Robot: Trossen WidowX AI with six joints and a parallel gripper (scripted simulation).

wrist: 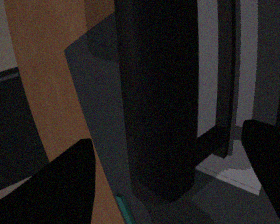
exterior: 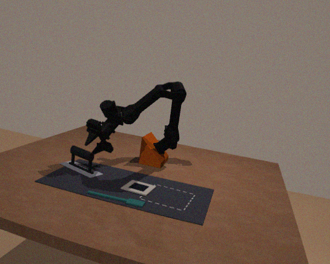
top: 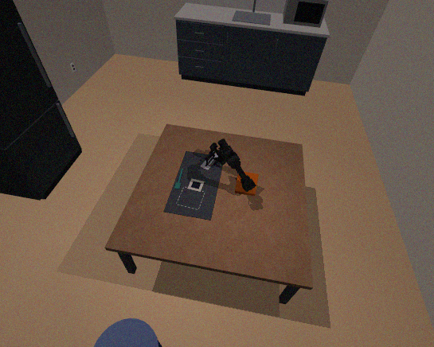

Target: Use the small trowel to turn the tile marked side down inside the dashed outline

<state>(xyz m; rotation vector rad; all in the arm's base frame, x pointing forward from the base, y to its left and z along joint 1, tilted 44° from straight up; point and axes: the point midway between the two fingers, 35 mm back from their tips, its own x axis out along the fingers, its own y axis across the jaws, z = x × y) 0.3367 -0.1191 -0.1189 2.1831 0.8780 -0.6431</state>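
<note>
Now: the dark mat 4 cm ahead of my gripper tip, 23 cm to the left of it and 11 cm below it. Also, from my gripper tip: teal trowel 17 cm ahead, 27 cm to the left, 8 cm below; then tile 3 cm ahead, 27 cm to the left, 8 cm below.
</note>
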